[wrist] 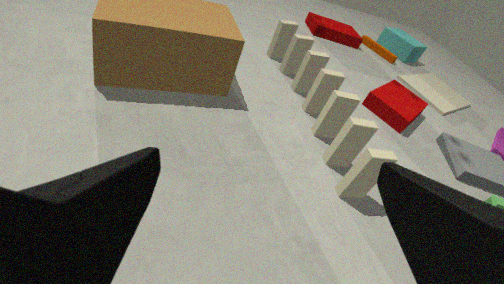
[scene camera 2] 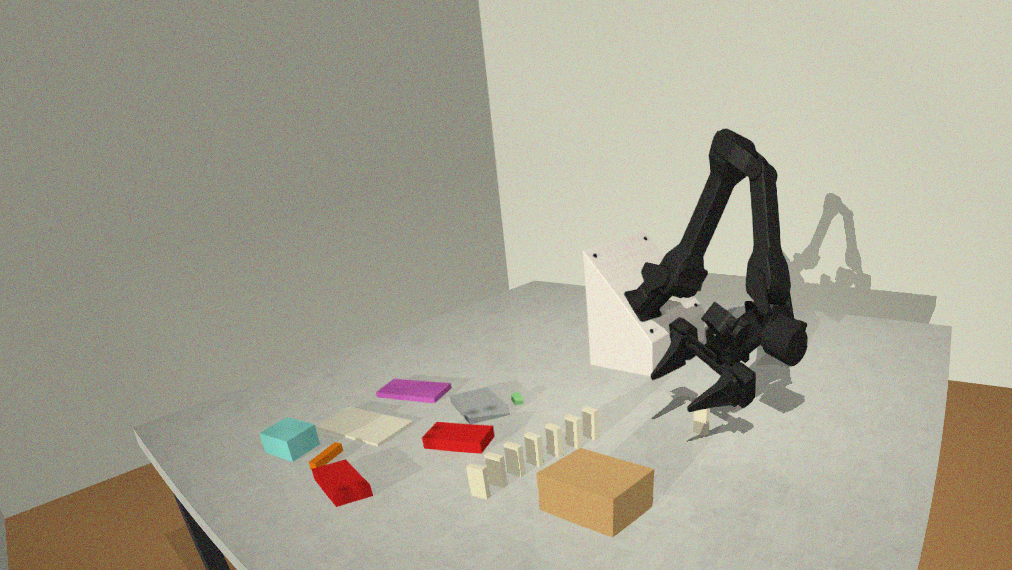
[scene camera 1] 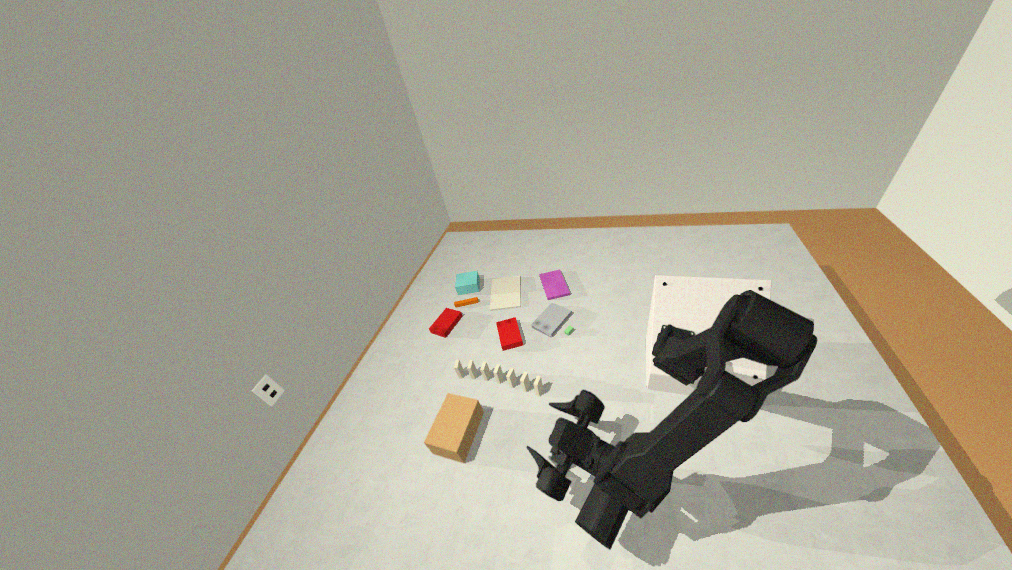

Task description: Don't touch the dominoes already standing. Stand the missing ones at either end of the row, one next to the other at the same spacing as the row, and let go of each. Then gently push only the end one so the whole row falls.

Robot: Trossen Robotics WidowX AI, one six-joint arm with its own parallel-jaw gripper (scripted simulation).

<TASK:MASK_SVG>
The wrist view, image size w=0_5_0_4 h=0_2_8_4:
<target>my gripper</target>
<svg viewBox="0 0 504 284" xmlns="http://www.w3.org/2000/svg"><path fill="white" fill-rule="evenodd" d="M383 162L377 179L377 186L386 215L403 249L405 259L409 264L416 283L504 284L504 210L452 187L450 188L443 183L434 181L416 171L413 172L394 162ZM159 148L147 147L63 178L58 178L44 184L41 183L17 192L0 187L0 284L111 284L118 270L117 268L120 266L121 260L151 201L161 172Z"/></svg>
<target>tan box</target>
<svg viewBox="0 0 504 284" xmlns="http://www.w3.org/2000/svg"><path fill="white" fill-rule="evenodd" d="M98 0L92 17L94 86L113 86L218 96L228 95L245 40L227 5L202 0Z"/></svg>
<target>cream domino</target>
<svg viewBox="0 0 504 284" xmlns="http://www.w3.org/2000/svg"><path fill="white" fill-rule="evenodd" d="M394 152L367 148L335 187L337 196L349 198L364 197L377 184L382 163L396 163L398 161Z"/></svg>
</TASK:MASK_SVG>
